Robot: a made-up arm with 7 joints.
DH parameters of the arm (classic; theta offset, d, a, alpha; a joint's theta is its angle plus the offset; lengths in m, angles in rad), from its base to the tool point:
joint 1: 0 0.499 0 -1.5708
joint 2: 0 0 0 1.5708
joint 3: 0 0.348 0.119 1.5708
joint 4: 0 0 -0.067 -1.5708
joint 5: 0 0.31 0 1.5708
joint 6: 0 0 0.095 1.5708
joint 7: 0 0 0 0
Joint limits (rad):
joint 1: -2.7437..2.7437
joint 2: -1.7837..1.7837
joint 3: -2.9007..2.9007
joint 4: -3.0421..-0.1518
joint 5: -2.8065..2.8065
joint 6: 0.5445..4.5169
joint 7: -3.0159..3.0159
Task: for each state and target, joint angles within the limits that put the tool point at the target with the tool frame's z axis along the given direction. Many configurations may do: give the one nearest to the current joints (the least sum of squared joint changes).
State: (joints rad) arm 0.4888 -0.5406 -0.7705 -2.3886 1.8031 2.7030 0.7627
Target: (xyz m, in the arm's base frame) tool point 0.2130 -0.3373 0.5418 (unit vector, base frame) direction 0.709 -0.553 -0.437
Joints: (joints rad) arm 0.0257 0.2923 -0.9658 -2.3276 2.5380 2.5299 0.7627
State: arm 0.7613 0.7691 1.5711 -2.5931 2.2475 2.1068 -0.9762
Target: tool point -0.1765 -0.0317 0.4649 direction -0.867 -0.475 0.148
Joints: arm 1.5634 1.3815 1.5120 -3.0421 2.7978 2.1261 -0.9762
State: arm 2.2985 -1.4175 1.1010 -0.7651 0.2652 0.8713 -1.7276
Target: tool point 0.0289 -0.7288 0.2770 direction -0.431 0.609 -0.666
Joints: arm 2.1162 -1.7612 1.7826 -0.7834 0.9215 1.2930 -1.7276
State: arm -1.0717 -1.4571 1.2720 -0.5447 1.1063 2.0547 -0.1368
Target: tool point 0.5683 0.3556 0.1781 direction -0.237 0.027 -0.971
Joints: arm -1.9644 -1.7837 2.1151 -1.0622 1.5448 1.9101 -0.1368
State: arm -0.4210 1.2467 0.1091 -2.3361 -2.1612 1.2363 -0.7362
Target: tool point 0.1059 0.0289 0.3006 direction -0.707 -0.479 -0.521
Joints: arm -0.7176 1.0853 0.2310 -3.0421 -1.7016 2.0367 -0.7362
